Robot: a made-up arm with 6 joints. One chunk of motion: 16 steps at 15 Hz.
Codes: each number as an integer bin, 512 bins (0 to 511) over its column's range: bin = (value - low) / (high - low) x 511, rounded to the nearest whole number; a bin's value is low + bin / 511 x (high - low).
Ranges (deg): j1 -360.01..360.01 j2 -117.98..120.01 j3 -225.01..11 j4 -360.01..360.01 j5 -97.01..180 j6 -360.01..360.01
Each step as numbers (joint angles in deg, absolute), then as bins.
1 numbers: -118.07 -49.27 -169.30 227.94 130.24 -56.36
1 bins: 172 148 121 417 419 216
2 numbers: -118.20 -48.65 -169.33 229.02 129.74 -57.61
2 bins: 172 149 121 418 418 215
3 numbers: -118.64 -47.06 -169.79 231.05 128.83 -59.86
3 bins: 171 152 120 419 417 213
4 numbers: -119.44 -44.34 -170.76 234.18 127.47 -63.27
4 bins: 171 158 117 422 414 211
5 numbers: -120.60 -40.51 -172.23 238.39 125.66 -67.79
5 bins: 170 166 114 425 411 207
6 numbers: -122.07 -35.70 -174.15 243.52 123.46 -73.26
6 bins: 169 177 110 428 407 204
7 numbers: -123.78 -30.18 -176.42 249.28 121.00 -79.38
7 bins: 168 189 105 432 402 199
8 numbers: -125.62 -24.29 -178.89 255.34 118.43 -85.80
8 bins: 166 201 100 437 397 195
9 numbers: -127.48 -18.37 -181.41 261.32 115.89 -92.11
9 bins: 165 214 94 441 393 190
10 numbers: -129.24 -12.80 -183.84 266.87 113.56 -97.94
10 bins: 164 226 89 445 388 186
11 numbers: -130.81 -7.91 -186.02 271.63 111.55 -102.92
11 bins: 163 236 84 448 385 182
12 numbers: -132.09 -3.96 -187.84 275.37 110.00 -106.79
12 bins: 162 245 80 451 382 180
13 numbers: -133.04 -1.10 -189.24 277.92 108.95 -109.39
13 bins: 161 251 77 453 380 178
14 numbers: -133.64 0.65 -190.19 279.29 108.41 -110.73
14 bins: 161 255 75 454 379 177
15 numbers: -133.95 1.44 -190.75 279.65 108.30 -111.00
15 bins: 160 256 74 454 379 177
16 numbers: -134.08 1.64 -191.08 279.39 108.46 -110.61
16 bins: 160 257 73 454 379 177
